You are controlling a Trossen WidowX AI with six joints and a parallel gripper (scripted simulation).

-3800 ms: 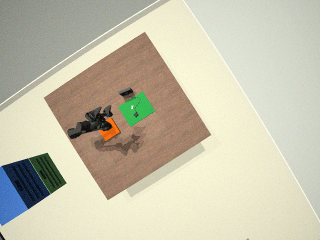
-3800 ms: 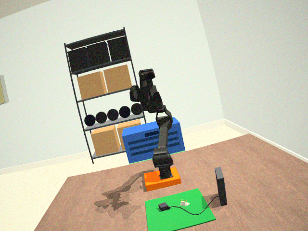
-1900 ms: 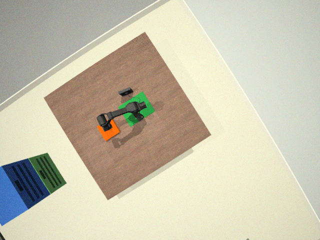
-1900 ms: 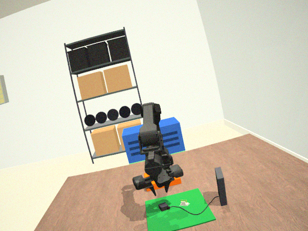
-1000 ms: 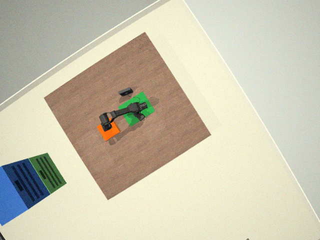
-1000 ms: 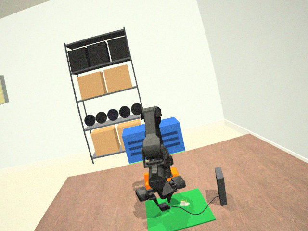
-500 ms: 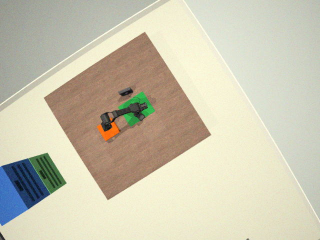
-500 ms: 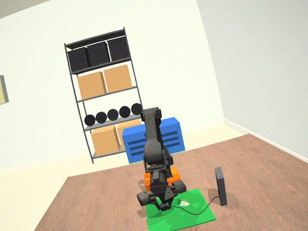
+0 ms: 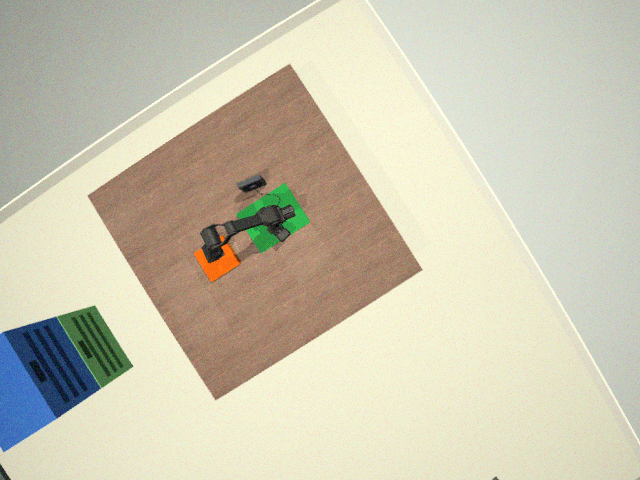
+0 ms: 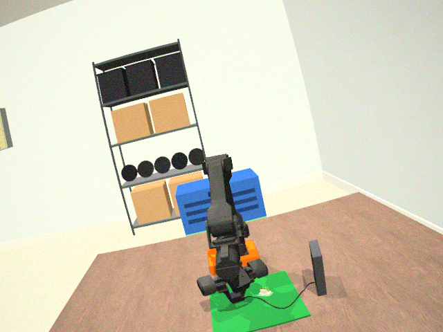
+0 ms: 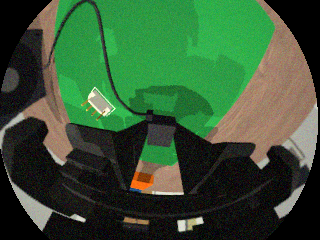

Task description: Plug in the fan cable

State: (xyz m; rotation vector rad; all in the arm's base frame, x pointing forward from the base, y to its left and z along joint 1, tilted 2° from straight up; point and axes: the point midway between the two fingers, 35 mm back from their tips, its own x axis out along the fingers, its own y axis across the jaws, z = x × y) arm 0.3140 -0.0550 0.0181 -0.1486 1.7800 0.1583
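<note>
Right now the green board is 4 cm to the left of my gripper tip, 3 cm ahead of it and 2 cm below it. From my gripper tip the other things lie so: fan plug: 1 cm behind; then fan header: 8 cm to the left, 1 cm below; then dark fan: 22 cm to the left, 5 cm above, 4 cm ahead.
</note>
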